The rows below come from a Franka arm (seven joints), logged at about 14 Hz.
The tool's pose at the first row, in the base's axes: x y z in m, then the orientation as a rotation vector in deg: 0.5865, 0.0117, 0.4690, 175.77, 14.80, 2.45
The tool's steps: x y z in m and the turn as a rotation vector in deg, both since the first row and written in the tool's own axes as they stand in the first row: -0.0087, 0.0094, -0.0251, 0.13, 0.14, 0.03; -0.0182, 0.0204, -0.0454, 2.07, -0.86, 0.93; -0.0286, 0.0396, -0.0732, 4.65, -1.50, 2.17; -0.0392, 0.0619, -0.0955, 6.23, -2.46, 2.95; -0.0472, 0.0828, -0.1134, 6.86, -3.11, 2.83; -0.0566, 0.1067, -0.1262, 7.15, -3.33, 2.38; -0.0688, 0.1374, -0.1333, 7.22, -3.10, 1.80; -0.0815, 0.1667, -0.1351, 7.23, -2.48, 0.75; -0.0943, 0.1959, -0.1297, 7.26, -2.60, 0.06
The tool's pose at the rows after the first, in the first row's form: 0.5787, 0.0025, 0.4945, 175.91, 14.77, 2.65; 0.5705, -0.0087, 0.5152, 177.90, 13.52, 0.92; 0.5625, -0.0277, 0.5440, -178.67, -11.65, 0.35; 0.5550, -0.0501, 0.5674, -177.24, -10.33, 2.00; 0.5500, -0.0709, 0.5864, -176.64, -10.45, 3.08; 0.5443, -0.0952, 0.6005, -176.33, -11.12, 3.47; 0.5371, -0.1270, 0.6093, -176.19, -12.02, 3.16; 0.5294, -0.1579, 0.6127, -176.04, -13.67, 2.26; 0.5218, -0.1891, 0.6090, -175.94, -14.72, 2.48
